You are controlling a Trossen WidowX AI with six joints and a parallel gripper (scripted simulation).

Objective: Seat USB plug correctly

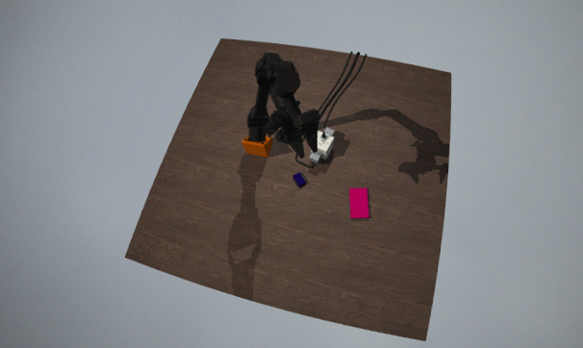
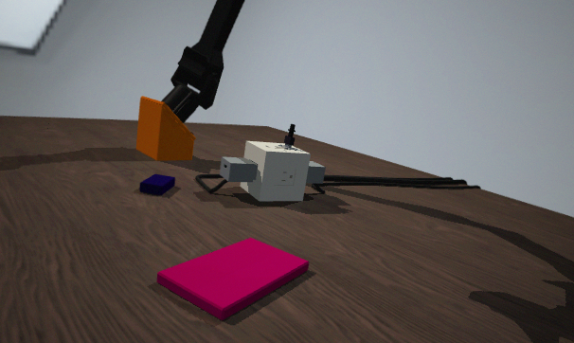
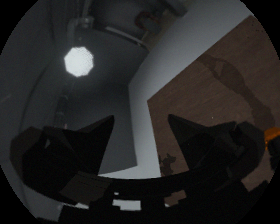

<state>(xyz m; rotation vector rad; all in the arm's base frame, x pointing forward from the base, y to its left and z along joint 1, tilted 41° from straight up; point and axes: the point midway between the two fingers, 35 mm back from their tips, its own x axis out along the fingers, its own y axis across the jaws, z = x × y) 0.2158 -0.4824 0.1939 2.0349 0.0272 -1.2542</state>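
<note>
The black usb plug lies 410 mm below my gripper tip, 300 mm to the left of it and 10 mm ahead of it. Also, from my gripper tip: dark blue block (490 mm below, 120 mm to the left, 80 mm behind); then flat magenta slab (500 mm below, 180 mm ahead, 50 mm to the left).
</note>
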